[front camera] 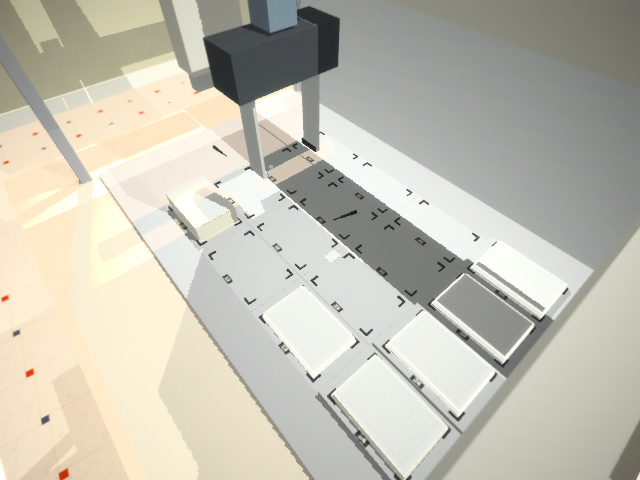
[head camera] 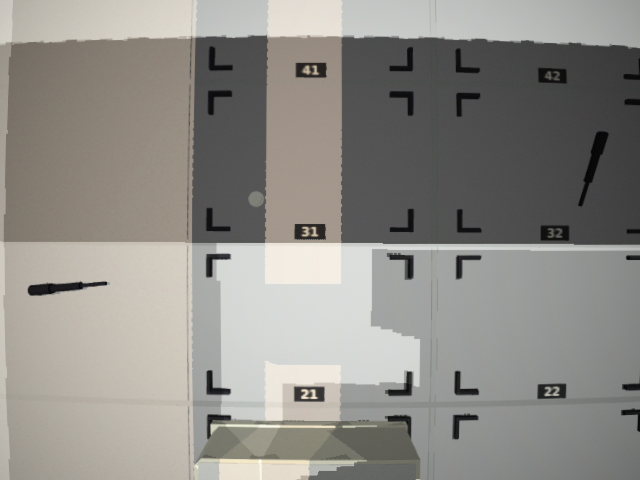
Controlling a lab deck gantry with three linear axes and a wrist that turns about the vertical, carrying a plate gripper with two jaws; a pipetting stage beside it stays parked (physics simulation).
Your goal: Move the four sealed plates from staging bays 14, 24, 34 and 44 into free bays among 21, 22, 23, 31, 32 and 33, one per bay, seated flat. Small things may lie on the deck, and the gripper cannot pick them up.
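Frame: origin at the robot's base, x ahead, y left, z up, level; metres.
Seen in the pictures: gripper, between the fingertips: (front camera: 286, 159); robot's base, origin of its link: (front camera: 170, 207).
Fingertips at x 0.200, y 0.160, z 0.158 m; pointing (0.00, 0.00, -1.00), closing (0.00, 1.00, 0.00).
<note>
Offsets run from my fingertips to a thing's top centre. "spot": to the spot under its first point.
My gripper (front camera: 287, 162) is open and empty, its two jaws hanging above the far left part of the deck around bay 31. It does not show in the head view. Four pale sealed plates stand flat in the right-hand bays in the front view: plate 14 @[dx +0.356, dy -0.117, dz -0.129 m] (front camera: 390, 415) nearest, then plate 24 @[dx +0.356, dy -0.010, dz -0.129 m] (front camera: 442, 361), plate 34 @[dx +0.356, dy +0.097, dz -0.129 m] (front camera: 483, 316) in shade, and plate 44 @[dx +0.356, dy +0.204, dz -0.129 m] (front camera: 522, 279) farthest. Bay 21 @[spot: dx -0.136, dy -0.013, dz -0.158 m] (head camera: 309, 330), bay 22 @[spot: dx +0.016, dy -0.014, dz -0.158 m] (head camera: 537, 330), bay 31 @[spot: dx -0.139, dy +0.095, dz -0.158 m] (head camera: 305, 165) and bay 32 @[spot: dx -0.006, dy +0.093, dz -0.158 m] (head camera: 506, 170) hold no plates. Bay 23 @[spot: dx +0.197, dy -0.004, dz -0.158 m] (front camera: 361, 291) and bay 33 @[spot: dx +0.203, dy +0.110, dz -0.158 m] (front camera: 408, 258) hold none either.
Another pale plate @[dx +0.192, dy -0.117, dz -0.144 m] (front camera: 310, 330) lies in bay 13. A tall cream block @[dx -0.136, dy -0.117, dz -0.116 m] (front camera: 201, 209) (head camera: 310, 444) stands in bay 11. A dark screwdriver @[dx +0.052, dy +0.094, dz -0.150 m] (front camera: 345, 214) (head camera: 593, 165) lies in bay 32, another @[dx -0.297, dy +0.014, dz -0.150 m] (front camera: 219, 150) (head camera: 67, 287) left of the bays. A small disc @[dx -0.171, dy +0.072, dz -0.154 m] (front camera: 270, 166) (head camera: 255, 198) lies in bay 31. A white square @[spot: dx +0.109, dy +0.009, dz -0.157 m] (front camera: 332, 255) lies between bays 22 and 23.
</note>
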